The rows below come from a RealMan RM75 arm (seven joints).
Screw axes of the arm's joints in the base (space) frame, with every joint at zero. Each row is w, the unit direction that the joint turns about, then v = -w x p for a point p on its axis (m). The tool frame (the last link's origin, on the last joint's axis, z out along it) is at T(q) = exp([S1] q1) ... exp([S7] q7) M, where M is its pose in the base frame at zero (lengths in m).
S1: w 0 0 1 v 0 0 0
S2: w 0 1 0 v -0.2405 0 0
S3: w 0 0 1 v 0 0 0
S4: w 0 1 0 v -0.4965 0 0
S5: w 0 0 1 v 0 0 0
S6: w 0 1 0 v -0.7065 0 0
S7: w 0 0 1 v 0 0 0
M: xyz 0 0 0.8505 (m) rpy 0 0 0 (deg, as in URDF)
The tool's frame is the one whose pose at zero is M.
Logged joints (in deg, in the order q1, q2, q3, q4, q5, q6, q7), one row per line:
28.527 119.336 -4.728 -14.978 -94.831 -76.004 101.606
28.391 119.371 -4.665 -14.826 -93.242 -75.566 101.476
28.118 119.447 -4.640 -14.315 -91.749 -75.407 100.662
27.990 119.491 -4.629 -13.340 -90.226 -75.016 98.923
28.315 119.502 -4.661 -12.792 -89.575 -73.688 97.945
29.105 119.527 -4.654 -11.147 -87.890 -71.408 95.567
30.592 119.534 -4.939 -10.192 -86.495 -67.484 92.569
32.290 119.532 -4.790 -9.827 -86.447 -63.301 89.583
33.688 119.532 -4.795 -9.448 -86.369 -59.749 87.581
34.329 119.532 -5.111 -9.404 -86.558 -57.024 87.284
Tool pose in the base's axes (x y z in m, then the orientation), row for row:
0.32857 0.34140 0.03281 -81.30 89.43 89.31
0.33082 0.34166 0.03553 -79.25 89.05 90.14
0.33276 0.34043 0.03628 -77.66 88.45 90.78
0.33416 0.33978 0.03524 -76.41 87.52 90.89
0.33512 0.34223 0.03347 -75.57 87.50 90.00
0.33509 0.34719 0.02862 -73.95 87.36 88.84
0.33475 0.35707 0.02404 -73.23 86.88 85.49
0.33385 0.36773 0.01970 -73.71 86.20 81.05
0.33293 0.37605 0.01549 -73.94 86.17 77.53
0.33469 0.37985 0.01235 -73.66 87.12 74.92
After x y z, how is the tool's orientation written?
As a rotation vector, in degrees.
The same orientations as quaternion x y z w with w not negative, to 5 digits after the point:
-0.52290 0.57519 0.57442 0.25647
-0.51154 0.57480 0.58183 0.26344
-0.50302 0.57290 0.58800 0.27022
-0.49732 0.56963 0.59156 0.27974
-0.49392 0.57189 0.58823 0.28806
-0.48662 0.57486 0.58460 0.30163
-0.48722 0.57804 0.56879 0.32396
-0.49592 0.57995 0.54531 0.34693
-0.50120 0.58411 0.52554 0.36253
-0.50124 0.59283 0.50982 0.37066

